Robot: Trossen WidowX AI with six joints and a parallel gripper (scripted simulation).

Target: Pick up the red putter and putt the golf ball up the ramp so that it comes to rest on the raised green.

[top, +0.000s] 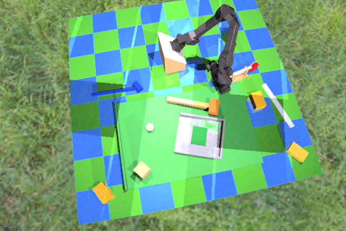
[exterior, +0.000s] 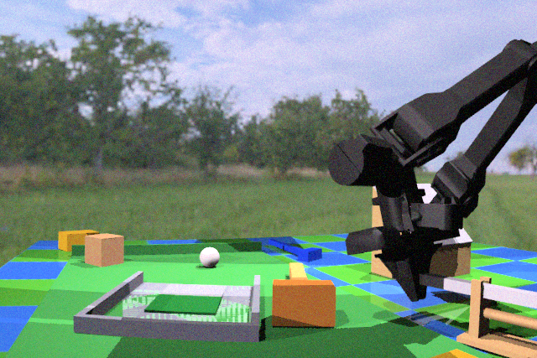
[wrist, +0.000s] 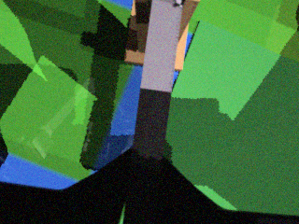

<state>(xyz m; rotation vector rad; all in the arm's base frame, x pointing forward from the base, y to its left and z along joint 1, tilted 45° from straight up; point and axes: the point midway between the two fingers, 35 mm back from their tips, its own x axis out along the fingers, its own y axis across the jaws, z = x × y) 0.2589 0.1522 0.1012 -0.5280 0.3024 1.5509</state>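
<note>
My gripper tip is now 2 cm past the wooden stand and 13 cm to the right of it. From my gripper tip the other things lie so: blue putter (13 cm behind, 56 cm to the right, 2 cm below); then white bar (22 cm ahead, 29 cm to the left, 3 cm below); then white golf ball (14 cm ahead, 45 cm to the right, 1 cm below).
</note>
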